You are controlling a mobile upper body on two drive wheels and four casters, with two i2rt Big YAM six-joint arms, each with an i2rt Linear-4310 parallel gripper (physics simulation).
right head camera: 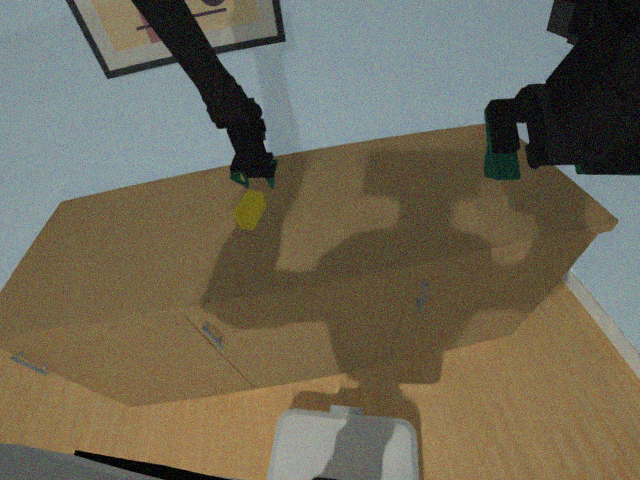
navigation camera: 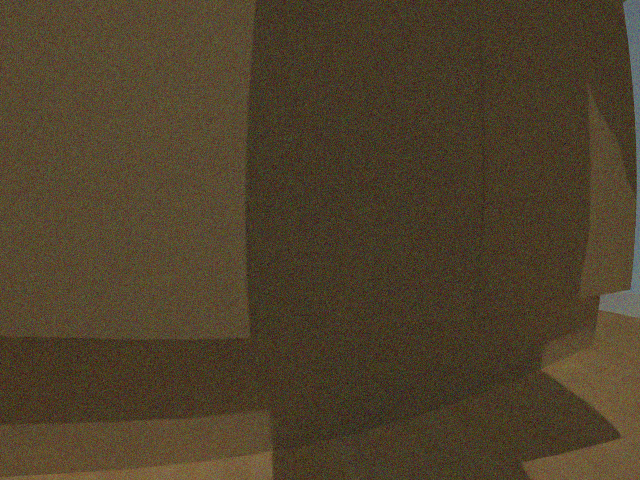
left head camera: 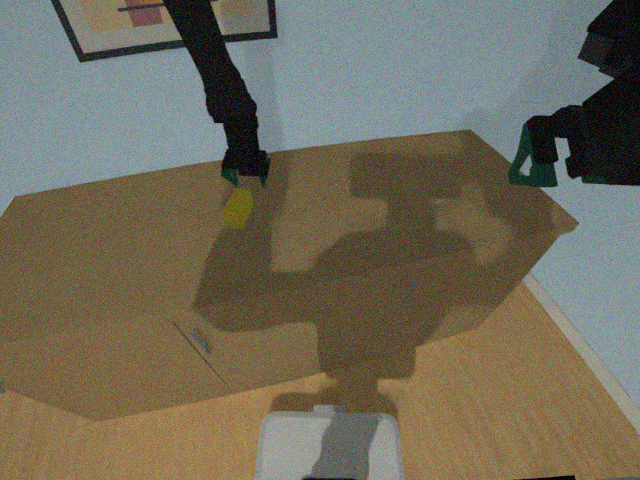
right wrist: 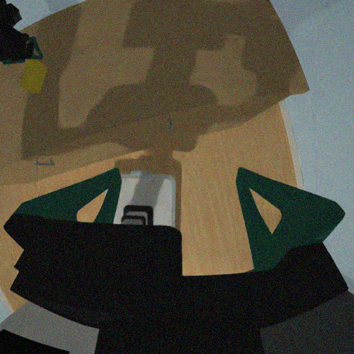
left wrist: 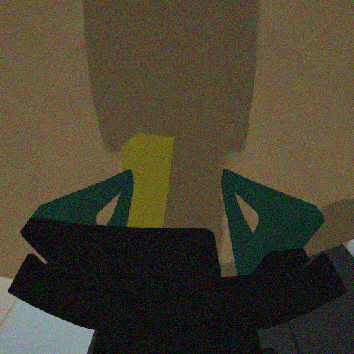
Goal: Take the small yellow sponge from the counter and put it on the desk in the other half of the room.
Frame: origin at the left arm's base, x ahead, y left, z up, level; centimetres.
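Where they show: left gripper, fingertip midpoint: [right head camera: 260,187] [left head camera: 250,185]; right gripper, fingertip midpoint: [right head camera: 531,169] [left head camera: 546,177].
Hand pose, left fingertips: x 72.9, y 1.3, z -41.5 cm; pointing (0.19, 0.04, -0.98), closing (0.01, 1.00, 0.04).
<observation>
Each offset is from my left fingertips to the top centre of the thing. "spot": to the spot under its first point. Level surfaces: height alone.
The small yellow sponge {dx -3.4, dy +3.6, dz -2.3 cm} [left head camera: 237,208] [right head camera: 249,210] [right wrist: 33,76] lies on the brown wooden counter {dz -8.5 cm} [left head camera: 129,248] [right head camera: 134,248] [right wrist: 107,67]. My left gripper [left head camera: 251,181] [right head camera: 259,183] is open and empty above the counter, close to the sponge at its wall side. In the left wrist view the sponge [left wrist: 150,185] shows between the fingertips of the left gripper [left wrist: 177,171], nearer the left-hand finger, which covers part of it. My right gripper [right wrist: 178,173] is open and empty, well to the right of the sponge. The desk does not show in these views.
A framed picture [left head camera: 178,45] [right head camera: 196,55] hangs on the pale blue wall behind the counter. The counter front has handles [left head camera: 201,341] [right head camera: 212,335]. My light grey base [left head camera: 289,444] [right head camera: 299,444] stands on the wooden floor before it. The counter front {spot: dx -21.0, dy -27.6, dz -74.7 cm} [navigation camera: 361,206] fills much of the navigation view.
</observation>
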